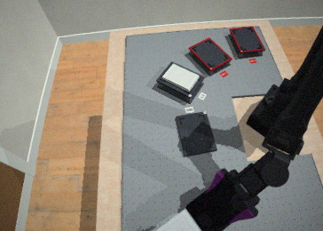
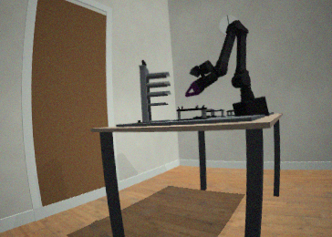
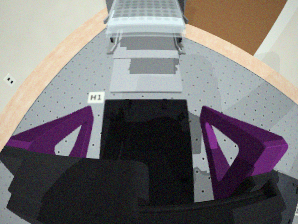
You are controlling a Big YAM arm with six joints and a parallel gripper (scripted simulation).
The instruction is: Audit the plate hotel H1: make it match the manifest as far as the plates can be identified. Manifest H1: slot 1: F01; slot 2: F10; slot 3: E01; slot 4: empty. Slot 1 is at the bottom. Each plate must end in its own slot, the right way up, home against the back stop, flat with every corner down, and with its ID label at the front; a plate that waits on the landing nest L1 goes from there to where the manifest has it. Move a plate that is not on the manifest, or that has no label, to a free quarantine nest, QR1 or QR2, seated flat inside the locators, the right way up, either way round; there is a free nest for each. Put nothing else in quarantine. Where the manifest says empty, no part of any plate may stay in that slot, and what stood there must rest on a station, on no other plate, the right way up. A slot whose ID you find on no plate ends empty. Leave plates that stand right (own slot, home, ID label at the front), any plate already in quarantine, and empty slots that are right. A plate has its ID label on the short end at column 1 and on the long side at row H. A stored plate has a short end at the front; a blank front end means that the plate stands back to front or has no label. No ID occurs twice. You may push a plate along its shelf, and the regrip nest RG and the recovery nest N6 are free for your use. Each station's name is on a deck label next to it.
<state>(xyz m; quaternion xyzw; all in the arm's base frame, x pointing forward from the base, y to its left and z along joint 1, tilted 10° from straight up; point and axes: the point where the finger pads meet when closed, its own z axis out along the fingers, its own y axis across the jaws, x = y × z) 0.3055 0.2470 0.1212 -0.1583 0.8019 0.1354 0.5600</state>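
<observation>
My gripper is now 2 cm past the black nest, 1 cm to the left of it and 9 cm above it. Also, from my hand: pale plate: 14 cm ahead, 6 cm to the left, 12 cm above; plate hotel: 21 cm ahead, 10 cm to the left, 1 cm above; H1 deck label: 5 cm ahead, 13 cm to the left, 14 cm below.
</observation>
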